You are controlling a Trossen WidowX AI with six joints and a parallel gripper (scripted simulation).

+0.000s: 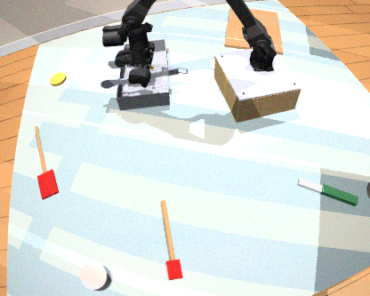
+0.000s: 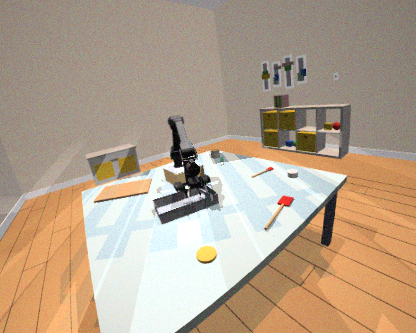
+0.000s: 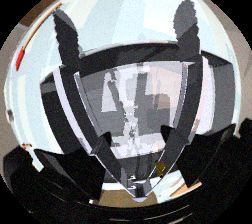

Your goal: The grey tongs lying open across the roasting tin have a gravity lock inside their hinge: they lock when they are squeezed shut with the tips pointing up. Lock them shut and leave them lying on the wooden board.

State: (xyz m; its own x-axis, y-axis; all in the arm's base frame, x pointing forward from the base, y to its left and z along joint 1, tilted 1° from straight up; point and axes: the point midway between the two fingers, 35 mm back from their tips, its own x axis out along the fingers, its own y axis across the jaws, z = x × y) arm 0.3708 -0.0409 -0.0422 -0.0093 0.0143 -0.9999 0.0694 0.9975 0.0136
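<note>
The roasting tin is 60 mm to the right of my gripper tip and 10 mm ahead of it. Round my gripper tip: yellow disc 370 mm ahead, 110 mm to the right, 20 mm below; wooden board 460 mm behind, 350 mm to the right, 20 mm below; white disc 610 mm to the left, 120 mm ahead, 10 mm below.
</note>
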